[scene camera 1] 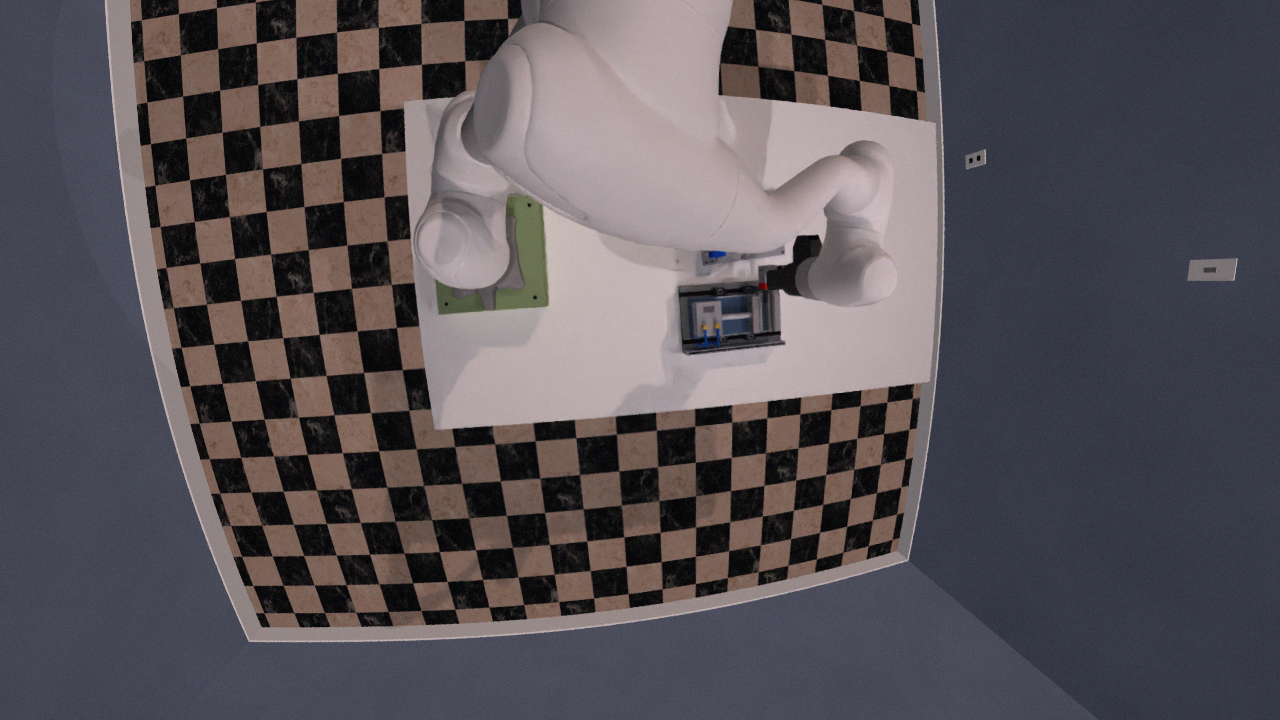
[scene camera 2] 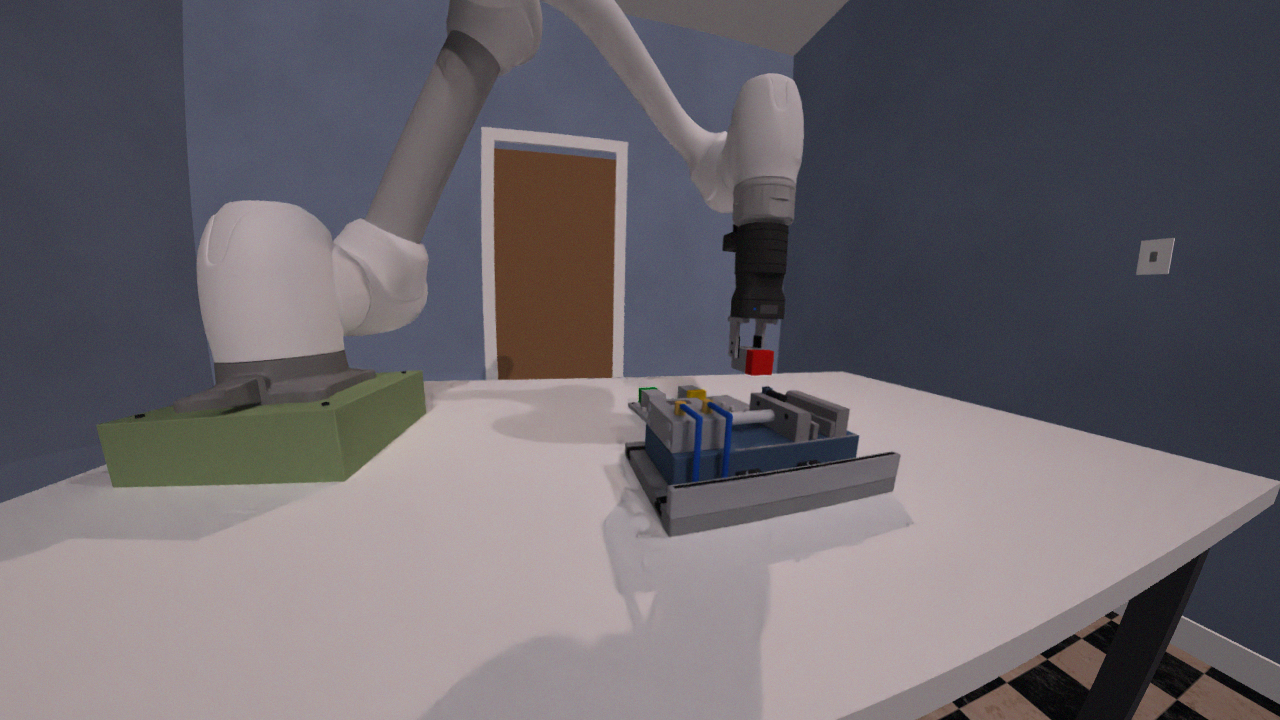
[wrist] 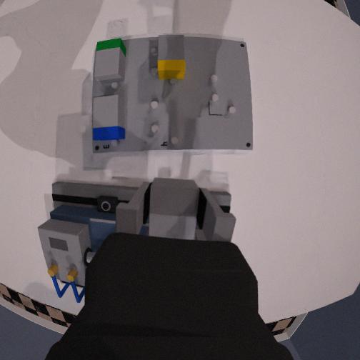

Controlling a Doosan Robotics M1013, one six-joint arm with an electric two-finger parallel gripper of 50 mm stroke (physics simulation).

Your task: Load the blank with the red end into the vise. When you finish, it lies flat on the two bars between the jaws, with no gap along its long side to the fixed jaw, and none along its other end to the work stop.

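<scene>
My gripper (scene camera 1: 768,275) (scene camera 2: 747,347) (wrist: 173,197) is shut on the grey blank with the red end (scene camera 1: 762,286) (scene camera 2: 759,361) (wrist: 172,192). It holds the blank in the air, above and behind the vise in scene camera 2. The red end faces scene camera 2; in the wrist view the gripper body hides it. The vise (scene camera 1: 735,328) (scene camera 2: 778,454) (wrist: 70,215) has a blue body, a rod and two upright grey jaw plates, the left one (scene camera 2: 776,416) and the right one (scene camera 2: 821,412). In the wrist view the blank and gripper cover the jaws. The bars and work stop cannot be made out.
A grey pegged plate (wrist: 195,135) lies beside the vise, with green-ended (wrist: 108,65), yellow-ended (wrist: 171,50) and blue-ended (wrist: 107,112) blanks. The vise's left block (scene camera 2: 689,429) (wrist: 62,245) carries blue hoses. A long grey rail (scene camera 2: 787,492) runs along its front. The arm stands on a green base (scene camera 1: 532,255) (scene camera 2: 232,452).
</scene>
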